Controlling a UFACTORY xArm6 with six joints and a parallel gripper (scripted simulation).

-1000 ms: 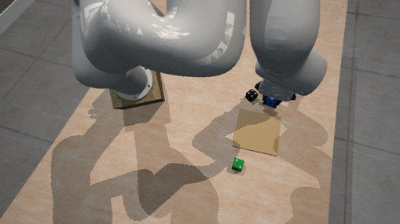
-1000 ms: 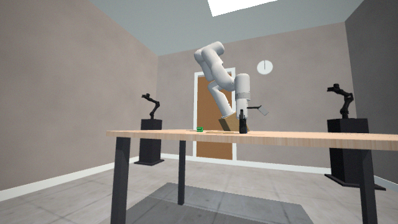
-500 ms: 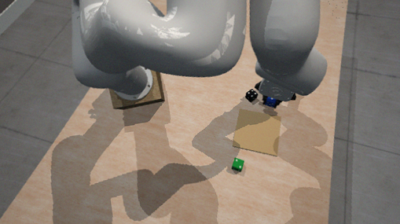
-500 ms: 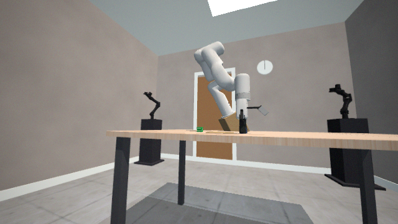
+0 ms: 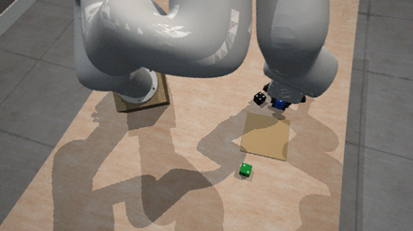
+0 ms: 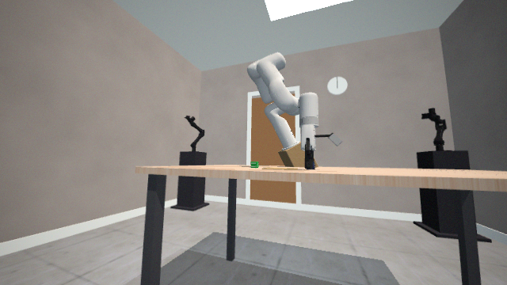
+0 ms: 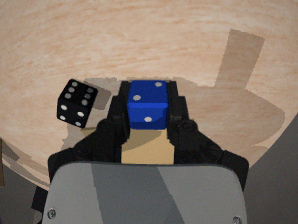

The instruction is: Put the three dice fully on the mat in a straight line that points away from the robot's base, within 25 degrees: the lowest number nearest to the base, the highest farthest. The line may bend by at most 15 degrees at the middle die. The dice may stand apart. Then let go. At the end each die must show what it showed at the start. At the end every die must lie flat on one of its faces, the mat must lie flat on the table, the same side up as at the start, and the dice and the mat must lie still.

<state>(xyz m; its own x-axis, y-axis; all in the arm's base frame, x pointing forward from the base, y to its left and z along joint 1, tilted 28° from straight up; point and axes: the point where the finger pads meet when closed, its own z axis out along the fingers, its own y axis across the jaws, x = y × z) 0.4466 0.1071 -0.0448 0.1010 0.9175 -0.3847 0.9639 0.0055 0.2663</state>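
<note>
Right now the tan mat is 20 mm behind my hand, 120 mm to the right of it and 20 mm below it. From my hand the other things lie so: green die (60 mm behind, 250 mm to the right, 10 mm below); then black die (70 mm behind, 10 mm below); then blue die (10 mm below).
</note>
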